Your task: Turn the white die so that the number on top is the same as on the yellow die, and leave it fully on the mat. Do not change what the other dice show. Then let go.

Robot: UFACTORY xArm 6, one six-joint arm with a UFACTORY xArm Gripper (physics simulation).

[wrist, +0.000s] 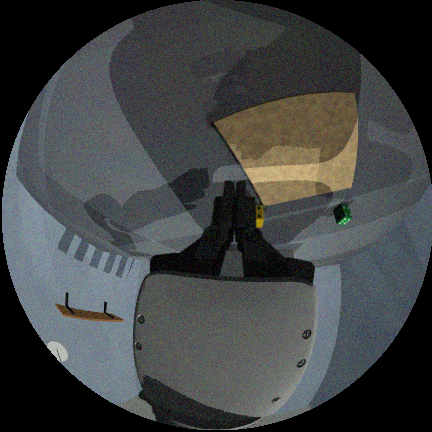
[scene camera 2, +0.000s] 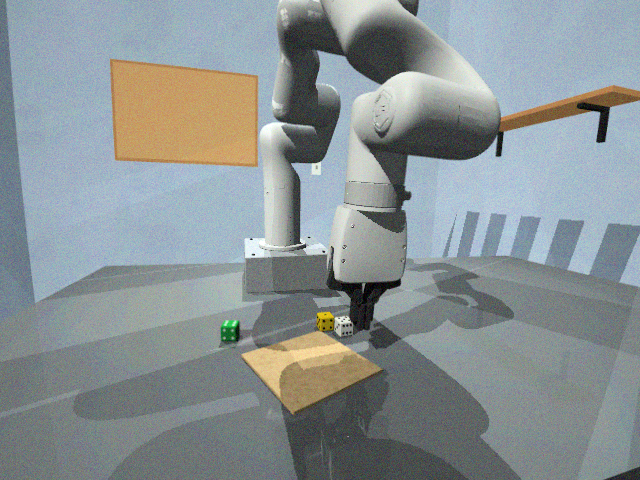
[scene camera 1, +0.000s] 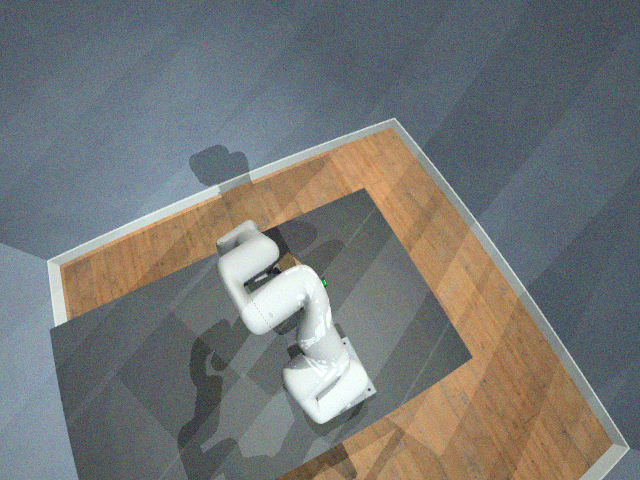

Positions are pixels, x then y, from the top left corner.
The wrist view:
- my gripper: 235, 192
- tan mat: 300, 145
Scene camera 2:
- my gripper: 360, 325
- tan mat: 304, 371
